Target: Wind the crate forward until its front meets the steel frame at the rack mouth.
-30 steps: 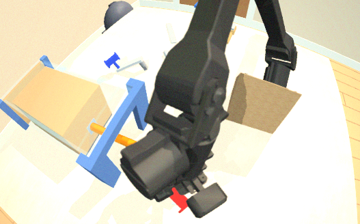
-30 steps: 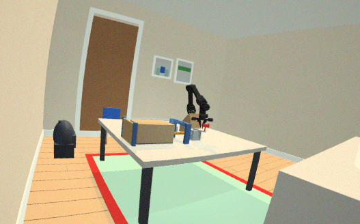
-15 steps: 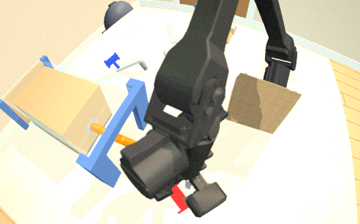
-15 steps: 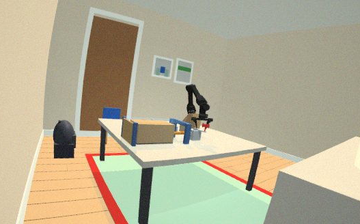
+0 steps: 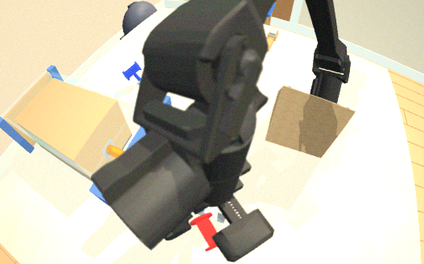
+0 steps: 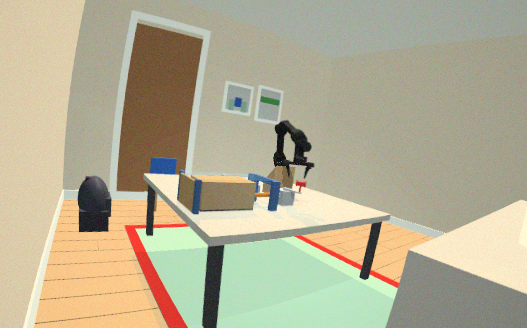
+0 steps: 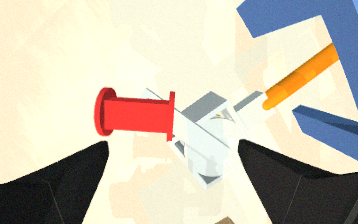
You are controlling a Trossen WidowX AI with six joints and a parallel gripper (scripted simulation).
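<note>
Now: gripper tip 1 cm past the red spool-shaped grip, 3 cm to the right of it and 4 cm above it. From my gripper tip the other things lie so: grey winch 8 cm to the right, 14 cm below; then winch handle 1 cm to the right, 7 cm below; then blue steel frame 17 cm ahead, 8 cm to the right, 7 cm below.
</note>
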